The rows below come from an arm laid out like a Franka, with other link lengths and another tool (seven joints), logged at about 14 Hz.
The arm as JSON. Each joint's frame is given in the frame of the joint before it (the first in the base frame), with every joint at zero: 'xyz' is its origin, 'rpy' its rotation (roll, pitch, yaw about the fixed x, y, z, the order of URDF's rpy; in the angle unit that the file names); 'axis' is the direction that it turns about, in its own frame. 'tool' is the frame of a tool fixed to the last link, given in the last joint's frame.
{
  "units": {
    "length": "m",
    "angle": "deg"
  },
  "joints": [
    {
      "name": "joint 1",
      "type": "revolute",
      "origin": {
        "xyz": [
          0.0,
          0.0,
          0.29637
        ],
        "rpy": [
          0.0,
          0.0,
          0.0
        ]
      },
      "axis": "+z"
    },
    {
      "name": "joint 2",
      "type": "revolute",
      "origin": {
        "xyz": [
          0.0,
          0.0,
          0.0
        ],
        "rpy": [
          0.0,
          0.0,
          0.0
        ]
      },
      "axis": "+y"
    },
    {
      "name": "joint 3",
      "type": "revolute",
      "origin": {
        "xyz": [
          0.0,
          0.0,
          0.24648
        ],
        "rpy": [
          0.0,
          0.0,
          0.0
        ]
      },
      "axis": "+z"
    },
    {
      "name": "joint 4",
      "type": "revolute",
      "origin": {
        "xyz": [
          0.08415,
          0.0,
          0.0
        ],
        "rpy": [
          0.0,
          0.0,
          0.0
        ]
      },
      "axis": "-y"
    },
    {
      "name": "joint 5",
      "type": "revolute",
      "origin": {
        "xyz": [
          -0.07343,
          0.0,
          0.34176
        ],
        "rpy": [
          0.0,
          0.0,
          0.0
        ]
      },
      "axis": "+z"
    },
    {
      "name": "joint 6",
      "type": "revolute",
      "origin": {
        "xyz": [
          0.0,
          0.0,
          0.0
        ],
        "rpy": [
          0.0,
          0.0,
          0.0
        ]
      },
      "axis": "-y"
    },
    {
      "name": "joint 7",
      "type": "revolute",
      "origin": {
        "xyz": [
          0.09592,
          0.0,
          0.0
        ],
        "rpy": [
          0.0,
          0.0,
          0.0
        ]
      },
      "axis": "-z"
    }
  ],
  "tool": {
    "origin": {
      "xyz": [
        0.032,
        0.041,
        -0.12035
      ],
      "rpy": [
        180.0,
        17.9,
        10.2
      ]
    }
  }
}
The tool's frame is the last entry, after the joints.
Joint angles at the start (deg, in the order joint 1, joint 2, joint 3, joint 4, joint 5, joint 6, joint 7):
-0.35, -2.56, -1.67, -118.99, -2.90, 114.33, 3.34
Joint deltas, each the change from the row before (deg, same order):
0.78, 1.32, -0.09, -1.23, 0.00, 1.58, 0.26
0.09, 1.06, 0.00, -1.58, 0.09, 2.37, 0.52
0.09, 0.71, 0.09, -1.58, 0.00, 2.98, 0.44
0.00, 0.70, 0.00, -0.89, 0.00, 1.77, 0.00
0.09, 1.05, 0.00, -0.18, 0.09, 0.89, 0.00
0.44, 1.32, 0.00, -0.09, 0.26, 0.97, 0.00
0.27, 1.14, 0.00, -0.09, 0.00, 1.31, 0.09
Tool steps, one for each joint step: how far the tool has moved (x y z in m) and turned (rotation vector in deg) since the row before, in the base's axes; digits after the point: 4 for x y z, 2 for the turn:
-0.0007, 0.0066, -0.0188, 0.02, 0.96, 0.50
-0.0008, 0.0010, -0.0173, 0.08, 0.25, -0.37
-0.0002, 0.0019, -0.0126, 0.02, -0.71, -0.14
-0.0004, 0.0003, -0.0096, 0.03, -0.18, 0.07
0.0006, 0.0010, -0.0092, 0.07, 0.34, 0.07
0.0008, 0.0043, -0.0108, 0.20, 0.44, 0.32
0.0015, 0.0026, -0.0086, 0.00, -0.08, 0.23

